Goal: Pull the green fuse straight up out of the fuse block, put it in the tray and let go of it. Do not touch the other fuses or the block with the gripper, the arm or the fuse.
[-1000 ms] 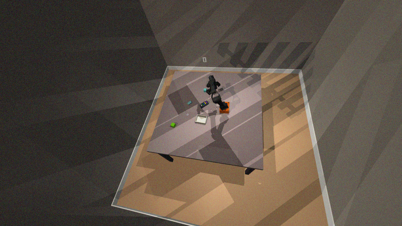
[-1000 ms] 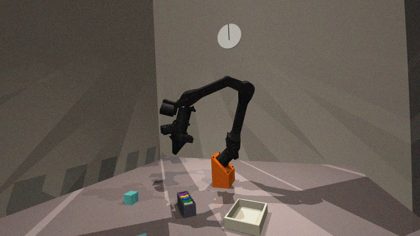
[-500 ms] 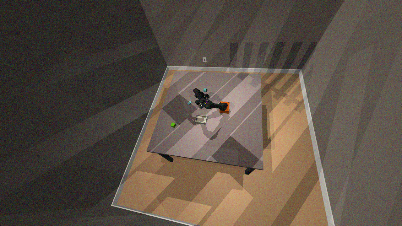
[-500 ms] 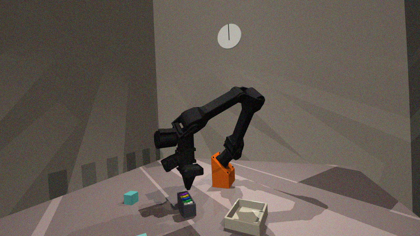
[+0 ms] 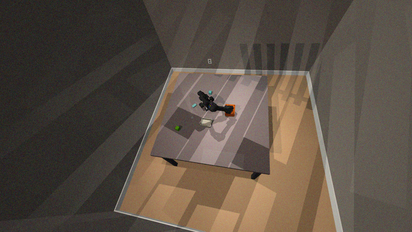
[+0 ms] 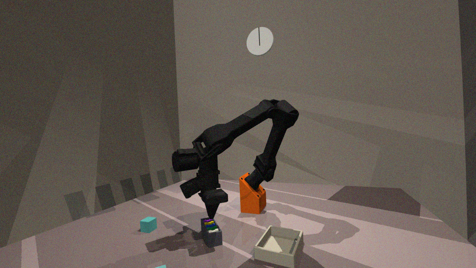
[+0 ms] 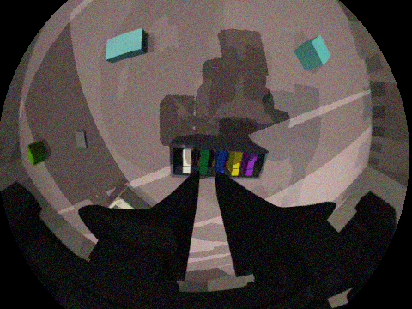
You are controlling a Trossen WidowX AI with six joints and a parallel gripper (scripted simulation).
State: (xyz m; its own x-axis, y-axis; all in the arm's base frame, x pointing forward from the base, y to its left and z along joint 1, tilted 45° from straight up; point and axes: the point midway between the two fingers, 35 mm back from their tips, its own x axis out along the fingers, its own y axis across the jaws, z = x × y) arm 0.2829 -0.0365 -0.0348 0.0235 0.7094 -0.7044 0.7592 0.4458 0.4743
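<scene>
My gripper tip is 40 mm above the green fuse. Round my gripper tip: flat cyan block 190 mm ahead, 60 mm below, 40 mm to the right; grey square 190 mm ahead, 140 mm to the left, 70 mm below; tray 210 mm to the left, 70 mm below.
</scene>
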